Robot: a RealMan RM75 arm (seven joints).
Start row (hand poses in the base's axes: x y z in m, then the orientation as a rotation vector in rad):
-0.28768 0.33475 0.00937 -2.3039 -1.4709 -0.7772
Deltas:
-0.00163 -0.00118 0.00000 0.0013 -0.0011 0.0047
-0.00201 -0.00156 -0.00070 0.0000 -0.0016 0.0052
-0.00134 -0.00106 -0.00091 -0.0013 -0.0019 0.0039
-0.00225 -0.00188 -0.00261 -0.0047 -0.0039 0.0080
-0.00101 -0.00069 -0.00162 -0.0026 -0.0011 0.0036
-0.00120 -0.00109 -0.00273 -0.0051 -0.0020 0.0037
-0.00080 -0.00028 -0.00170 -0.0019 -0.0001 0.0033
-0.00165 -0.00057 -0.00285 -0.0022 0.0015 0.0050
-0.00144 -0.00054 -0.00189 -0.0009 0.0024 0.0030
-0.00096 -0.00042 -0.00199 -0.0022 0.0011 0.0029
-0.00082 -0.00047 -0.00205 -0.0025 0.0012 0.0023
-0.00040 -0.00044 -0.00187 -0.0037 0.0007 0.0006
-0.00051 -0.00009 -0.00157 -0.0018 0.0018 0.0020
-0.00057 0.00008 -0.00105 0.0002 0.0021 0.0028
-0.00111 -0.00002 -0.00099 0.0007 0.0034 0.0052
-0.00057 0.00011 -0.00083 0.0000 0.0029 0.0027
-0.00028 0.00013 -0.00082 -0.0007 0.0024 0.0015
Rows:
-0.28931 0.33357 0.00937 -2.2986 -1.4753 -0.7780
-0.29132 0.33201 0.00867 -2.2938 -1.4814 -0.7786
-0.29266 0.33095 0.00776 -2.2911 -1.4872 -0.7792
-0.29491 0.32907 0.00515 -2.2869 -1.5005 -0.7792
-0.29592 0.32838 0.00353 -2.2854 -1.5066 -0.7781
-0.29712 0.32729 0.00080 -2.2855 -1.5150 -0.7766
-0.29792 0.32701 -0.00090 -2.2838 -1.5198 -0.7747
-0.29957 0.32644 -0.00375 -2.2808 -1.5259 -0.7702
-0.30101 0.32590 -0.00564 -2.2787 -1.5286 -0.7659
-0.30197 0.32548 -0.00763 -2.2776 -1.5327 -0.7624
-0.30279 0.32501 -0.00968 -2.2773 -1.5363 -0.7588
-0.30319 0.32457 -0.01155 -2.2794 -1.5393 -0.7555
-0.30370 0.32448 -0.01312 -2.2789 -1.5419 -0.7516
-0.30427 0.32456 -0.01417 -2.2762 -1.5437 -0.7484
-0.30538 0.32454 -0.01516 -2.2709 -1.5470 -0.7432
-0.30595 0.32465 -0.01599 -2.2685 -1.5485 -0.7389
-0.30623 0.32478 -0.01681 -2.2677 -1.5495 -0.7351

